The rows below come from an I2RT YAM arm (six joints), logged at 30 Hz.
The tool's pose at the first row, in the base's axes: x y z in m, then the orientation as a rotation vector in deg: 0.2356 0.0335 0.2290 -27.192 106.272 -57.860
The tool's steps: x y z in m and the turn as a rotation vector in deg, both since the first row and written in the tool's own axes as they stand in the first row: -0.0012 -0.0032 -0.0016 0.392 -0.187 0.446; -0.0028 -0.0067 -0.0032 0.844 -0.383 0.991; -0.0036 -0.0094 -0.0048 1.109 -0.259 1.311; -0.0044 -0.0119 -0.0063 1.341 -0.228 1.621; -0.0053 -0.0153 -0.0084 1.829 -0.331 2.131; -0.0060 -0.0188 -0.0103 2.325 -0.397 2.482; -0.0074 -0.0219 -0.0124 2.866 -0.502 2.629; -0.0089 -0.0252 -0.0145 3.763 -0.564 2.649; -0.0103 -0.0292 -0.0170 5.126 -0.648 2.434; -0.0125 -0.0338 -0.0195 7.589 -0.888 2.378; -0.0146 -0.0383 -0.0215 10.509 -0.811 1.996; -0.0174 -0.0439 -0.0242 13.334 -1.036 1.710; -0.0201 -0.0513 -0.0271 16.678 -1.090 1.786; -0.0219 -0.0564 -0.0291 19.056 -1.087 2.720
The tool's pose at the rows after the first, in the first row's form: 0.2345 0.0331 0.2326 -26.606 105.906 -57.832; 0.2335 0.0329 0.2366 -25.893 105.503 -57.786; 0.2323 0.0326 0.2396 -25.373 105.476 -57.854; 0.2311 0.0323 0.2424 -24.923 105.385 -57.863; 0.2294 0.0319 0.2461 -24.185 105.035 -57.905; 0.2278 0.0311 0.2497 -23.582 104.702 -58.075; 0.2263 0.0312 0.2534 -23.165 104.296 -58.403; 0.2249 0.0312 0.2574 -22.641 103.705 -59.140; 0.2231 0.0309 0.2619 -22.075 102.796 -60.421; 0.2215 0.0308 0.2674 -20.768 101.069 -62.452; 0.2204 0.0305 0.2726 -19.355 99.275 -65.185; 0.2189 0.0303 0.2793 -18.034 97.243 -67.606; 0.2170 0.0291 0.2873 -15.980 94.997 -70.230; 0.2156 0.0282 0.2929 -13.678 93.465 -71.480
